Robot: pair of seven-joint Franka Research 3 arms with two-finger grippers.
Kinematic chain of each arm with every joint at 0, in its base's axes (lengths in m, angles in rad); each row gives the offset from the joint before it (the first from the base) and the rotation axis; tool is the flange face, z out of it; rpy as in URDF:
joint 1: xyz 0 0 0.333 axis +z
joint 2: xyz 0 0 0 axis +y
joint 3: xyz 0 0 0.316 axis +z
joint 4: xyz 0.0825 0 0 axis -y
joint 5: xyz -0.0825 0 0.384 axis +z
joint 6: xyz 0 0 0 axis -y
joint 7: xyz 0.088 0 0 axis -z
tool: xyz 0 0 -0.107 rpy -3.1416 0 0
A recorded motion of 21 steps. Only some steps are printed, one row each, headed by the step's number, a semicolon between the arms.
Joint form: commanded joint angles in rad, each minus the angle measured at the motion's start. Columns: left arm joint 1, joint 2, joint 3, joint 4, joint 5, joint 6, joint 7; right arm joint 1, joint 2, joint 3, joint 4, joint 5, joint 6, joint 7.
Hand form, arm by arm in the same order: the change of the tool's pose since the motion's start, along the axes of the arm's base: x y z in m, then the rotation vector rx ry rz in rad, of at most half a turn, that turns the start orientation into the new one. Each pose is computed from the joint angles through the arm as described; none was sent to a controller.
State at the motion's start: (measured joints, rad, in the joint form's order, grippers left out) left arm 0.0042 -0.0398 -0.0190 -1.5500 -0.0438 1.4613 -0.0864; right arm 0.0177 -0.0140 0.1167 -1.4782 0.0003 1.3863 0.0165
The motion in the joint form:
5: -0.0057 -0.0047 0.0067 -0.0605 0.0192 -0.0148 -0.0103; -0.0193 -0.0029 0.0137 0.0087 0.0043 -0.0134 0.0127
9: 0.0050 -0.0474 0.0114 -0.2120 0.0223 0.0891 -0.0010; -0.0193 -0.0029 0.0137 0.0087 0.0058 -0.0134 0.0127
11: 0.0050 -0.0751 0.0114 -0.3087 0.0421 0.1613 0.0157; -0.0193 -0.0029 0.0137 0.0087 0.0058 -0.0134 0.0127
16: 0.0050 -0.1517 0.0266 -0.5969 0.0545 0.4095 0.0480; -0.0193 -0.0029 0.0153 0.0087 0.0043 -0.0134 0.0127
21: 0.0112 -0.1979 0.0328 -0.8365 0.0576 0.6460 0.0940; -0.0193 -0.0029 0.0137 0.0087 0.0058 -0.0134 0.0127
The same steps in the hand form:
5: -0.0042 0.0029 -0.0266 0.0209 0.0706 0.0114; -0.0022 -0.0026 0.0044 0.0024 0.0022 -0.0178
9: -0.0115 0.0115 -0.0665 0.0228 0.0754 0.0199; -0.0023 -0.0024 0.0044 0.0039 0.0024 -0.0176
11: -0.0181 0.0136 -0.0919 0.0414 0.0717 0.0021; -0.0023 -0.0024 0.0044 0.0039 0.0024 -0.0176
16: -0.0444 0.0223 -0.1693 0.0483 0.0348 -0.0184; -0.0023 -0.0017 0.0044 0.0024 0.0022 -0.0162
21: -0.0749 0.0272 -0.2383 0.0470 -0.0088 -0.0551; -0.0023 -0.0024 0.0044 0.0039 0.0024 -0.0176

